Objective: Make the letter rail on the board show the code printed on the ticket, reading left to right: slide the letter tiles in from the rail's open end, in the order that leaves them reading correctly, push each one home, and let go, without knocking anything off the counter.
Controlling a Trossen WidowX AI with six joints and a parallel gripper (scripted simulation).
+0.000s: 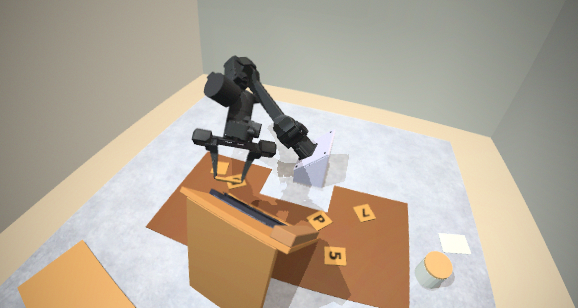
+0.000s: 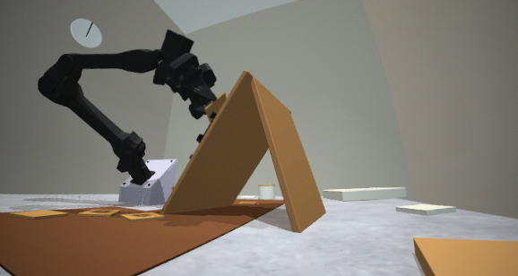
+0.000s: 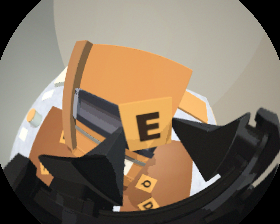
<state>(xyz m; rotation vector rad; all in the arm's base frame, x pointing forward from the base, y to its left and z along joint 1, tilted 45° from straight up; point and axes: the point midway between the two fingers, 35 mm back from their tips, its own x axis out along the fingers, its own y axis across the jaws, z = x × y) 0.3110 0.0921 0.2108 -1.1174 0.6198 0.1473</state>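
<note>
Right now my gripper tip is 14 cm above the white ticket, 5 cm past it and 3 cm to the right of it. Also, from my gripper tip: letter tile right at my gripper tip; then brown mat 24 cm below, 16 cm behind, 10 cm to the left; then orange slab 38 cm ahead, 26 cm to the right, 23 cm below.
</note>
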